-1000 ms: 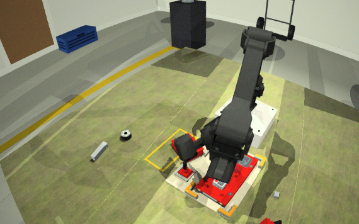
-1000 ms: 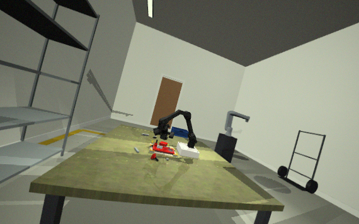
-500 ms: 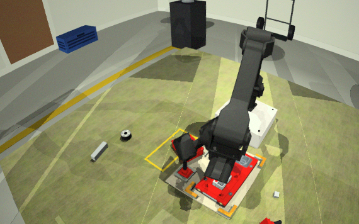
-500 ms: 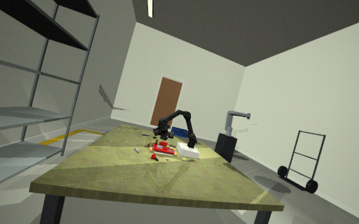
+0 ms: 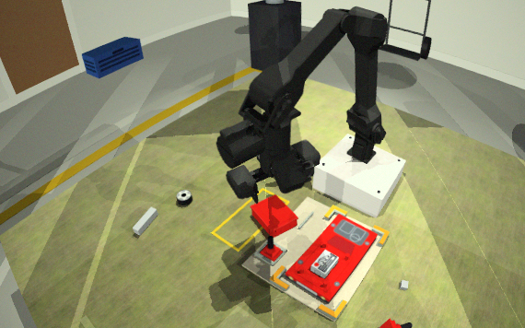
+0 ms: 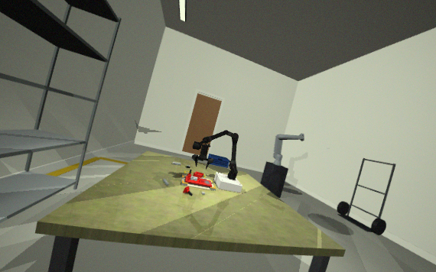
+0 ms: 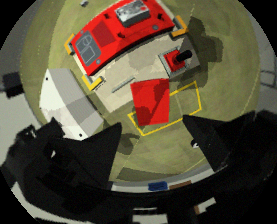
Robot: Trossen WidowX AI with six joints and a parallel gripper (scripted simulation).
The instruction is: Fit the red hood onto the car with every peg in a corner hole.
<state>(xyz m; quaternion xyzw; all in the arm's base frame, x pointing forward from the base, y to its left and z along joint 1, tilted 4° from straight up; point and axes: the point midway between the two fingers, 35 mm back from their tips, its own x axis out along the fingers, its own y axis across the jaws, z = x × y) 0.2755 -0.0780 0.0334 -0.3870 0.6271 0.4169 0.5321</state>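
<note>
Now: the red hood 60 mm below my gripper tip and 10 mm ahead of it. The rest, counted from my gripper tip: white-grey engine block 180 mm to the left, 60 mm below, 60 mm ahead; then black post 80 mm ahead, 60 mm to the left, 50 mm below; then black ring 220 mm to the right, 100 mm ahead, 70 mm below.
</note>
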